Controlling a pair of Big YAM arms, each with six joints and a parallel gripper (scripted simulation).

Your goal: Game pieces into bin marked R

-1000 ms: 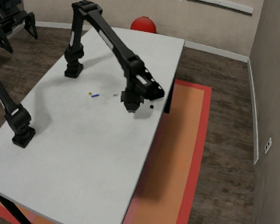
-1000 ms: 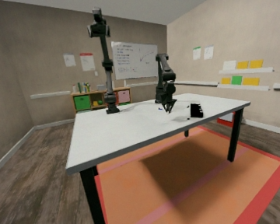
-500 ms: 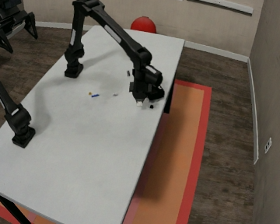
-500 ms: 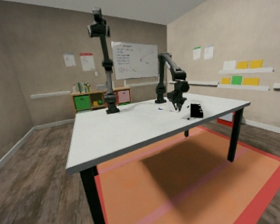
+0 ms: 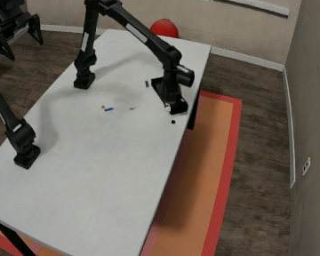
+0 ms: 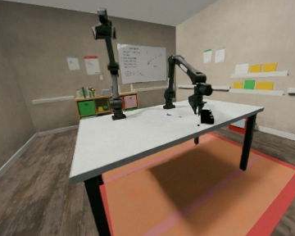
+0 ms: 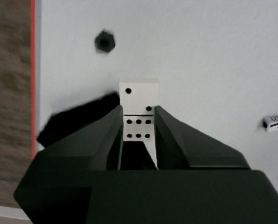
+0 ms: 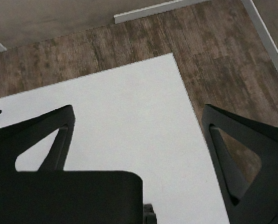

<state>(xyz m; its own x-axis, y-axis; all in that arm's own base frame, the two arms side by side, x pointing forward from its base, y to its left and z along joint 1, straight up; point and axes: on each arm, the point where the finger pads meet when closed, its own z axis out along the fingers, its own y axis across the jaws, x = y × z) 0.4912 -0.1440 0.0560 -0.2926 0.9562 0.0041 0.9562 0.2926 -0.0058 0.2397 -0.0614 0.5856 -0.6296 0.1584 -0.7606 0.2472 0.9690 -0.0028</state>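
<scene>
Right now the black piece is 6 cm below my left hand, 4 cm ahead of it and 3 cm to the right of it. Also, from my left hand: black three-compartment bin strip 15 cm to the left, 5 cm below, 3 cm behind; dark cylinder 21 cm to the left, 17 cm behind, 6 cm below; white domino 1 cm below.
</scene>
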